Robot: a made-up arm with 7 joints.
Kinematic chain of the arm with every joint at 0, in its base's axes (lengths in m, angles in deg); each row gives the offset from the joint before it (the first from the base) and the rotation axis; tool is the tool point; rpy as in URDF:
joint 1: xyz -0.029 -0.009 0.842 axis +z
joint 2: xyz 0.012 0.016 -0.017 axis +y
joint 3: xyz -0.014 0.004 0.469 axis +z
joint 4: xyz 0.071 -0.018 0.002 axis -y
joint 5: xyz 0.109 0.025 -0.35 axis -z
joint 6: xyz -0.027 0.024 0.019 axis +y
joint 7: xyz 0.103 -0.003 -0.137 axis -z
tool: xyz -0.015 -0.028 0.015 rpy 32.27 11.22 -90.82
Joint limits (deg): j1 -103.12..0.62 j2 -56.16..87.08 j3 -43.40..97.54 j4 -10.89..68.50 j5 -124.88..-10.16 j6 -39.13..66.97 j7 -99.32..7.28
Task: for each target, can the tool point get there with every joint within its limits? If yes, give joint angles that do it. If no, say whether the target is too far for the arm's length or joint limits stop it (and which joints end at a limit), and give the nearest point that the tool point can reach.
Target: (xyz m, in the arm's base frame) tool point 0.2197 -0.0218 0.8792
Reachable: yes | joints -50.05 -19.60 43.48 7.40 -38.74 34.01 -32.21
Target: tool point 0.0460 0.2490 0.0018
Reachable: no: joint limits stop it (at a limit: joint 1, joint 2, joint 5, joint 7) | nearest point 0.2200 0.1584 0.3385 | short by 0.390 m
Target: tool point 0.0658 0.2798 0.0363
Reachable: no: joint limits stop it (at a limit: joint 1, joint 2, joint 5, joint 7) | nearest point 0.2236 0.1822 0.3436 | short by 0.359 m
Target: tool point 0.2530 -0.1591 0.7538
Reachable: yes | joints -15.11 18.29 -16.35 18.04 -97.47 38.31 -71.21
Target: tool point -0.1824 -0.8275 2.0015
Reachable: no: too far | nearest point -0.1022 -0.4497 1.4475 | short by 0.675 m
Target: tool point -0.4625 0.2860 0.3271
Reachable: no: joint limits stop it (at a limit: joint 1, joint 2, joint 5, joint 7) | nearest point -0.3324 -0.0509 0.5426 | short by 0.421 m
